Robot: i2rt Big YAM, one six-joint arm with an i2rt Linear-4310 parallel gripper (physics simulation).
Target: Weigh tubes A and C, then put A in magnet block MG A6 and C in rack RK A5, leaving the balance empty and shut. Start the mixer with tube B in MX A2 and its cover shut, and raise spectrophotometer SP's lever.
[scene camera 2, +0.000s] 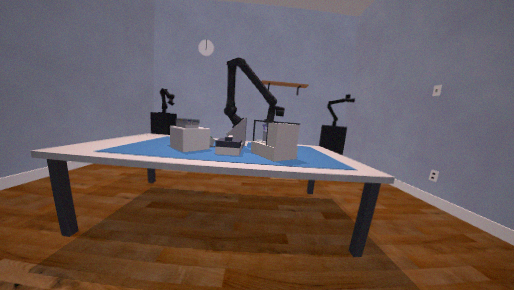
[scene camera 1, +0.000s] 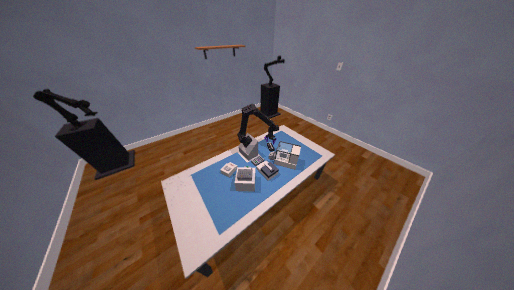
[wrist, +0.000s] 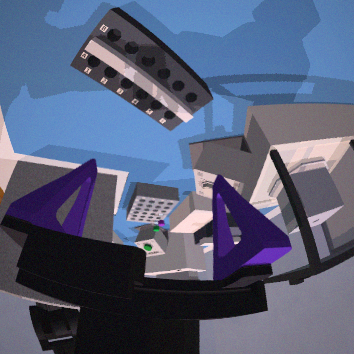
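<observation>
My gripper is open and empty, its purple fingers wide apart above the mat. A dark block with hole rows A and B and a pale strip between them lies beyond the fingertips in the wrist view; its holes look dark, with no cap showing. The balance with a black-framed glass chamber stands to the right. A grey rack shows pale holes. A purple cap and a green cap show past it. Tube letters cannot be read.
A small grey box stands beside the balance. A dark-topped device stands mid-mat, near a large white box with a gridded top. A small white device lies at its side. The arm's grey base adjoins the mat.
</observation>
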